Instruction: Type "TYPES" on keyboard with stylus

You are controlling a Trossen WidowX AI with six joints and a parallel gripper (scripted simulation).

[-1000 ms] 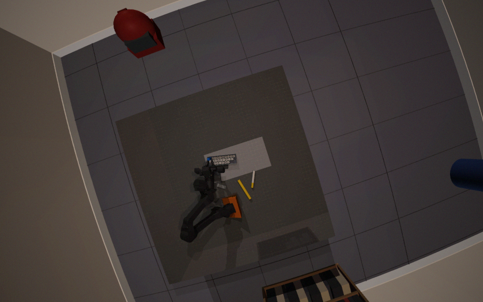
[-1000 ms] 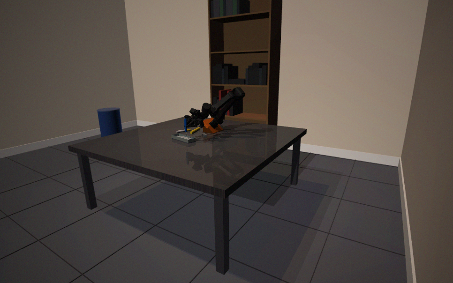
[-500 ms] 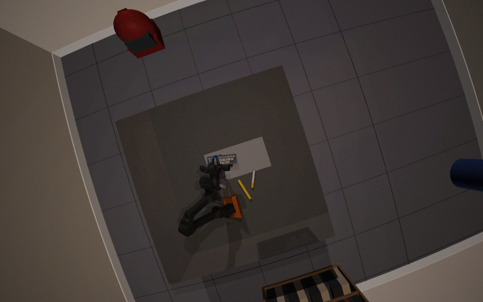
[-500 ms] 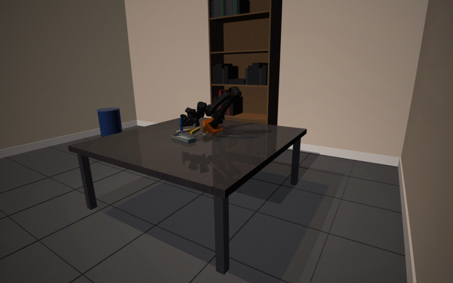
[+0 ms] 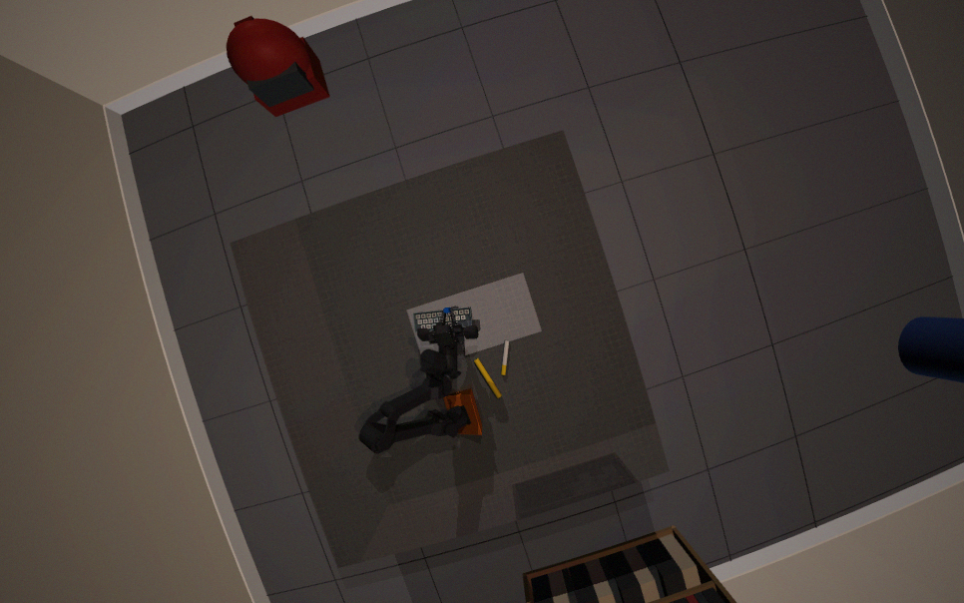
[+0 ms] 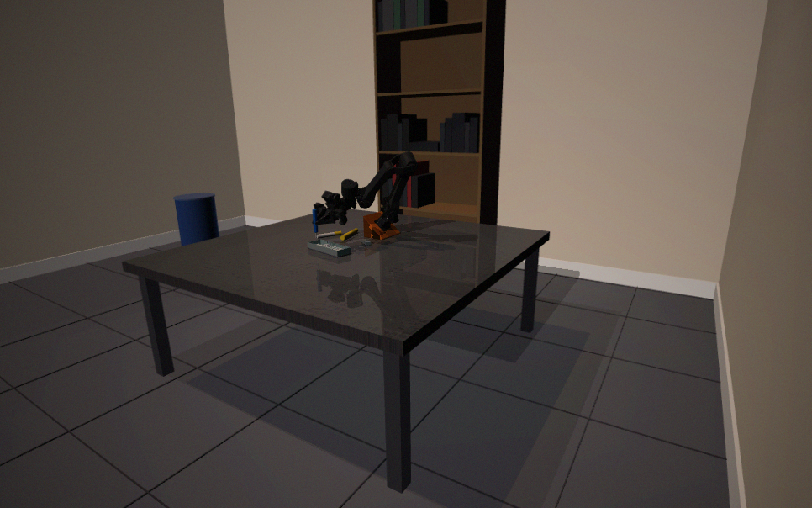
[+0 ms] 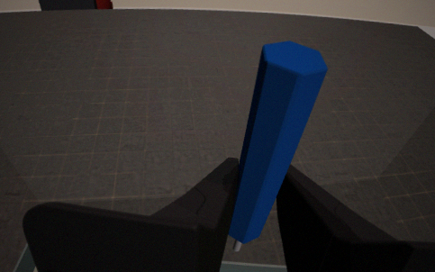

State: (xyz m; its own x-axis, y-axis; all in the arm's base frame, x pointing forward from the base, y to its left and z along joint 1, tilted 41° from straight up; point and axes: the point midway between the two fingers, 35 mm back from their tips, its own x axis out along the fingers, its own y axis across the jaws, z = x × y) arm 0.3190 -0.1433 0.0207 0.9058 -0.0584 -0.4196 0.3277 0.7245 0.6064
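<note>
The grey tip is 6 cm below my gripper tip and 1 cm behind it. Also, from my gripper tip: white pen: 25 cm behind, 11 cm below, 10 cm to the right; small grey block: 20 cm behind, 12 cm to the left, 11 cm below; blue stylus: 2 cm below, 1 cm behind.
</note>
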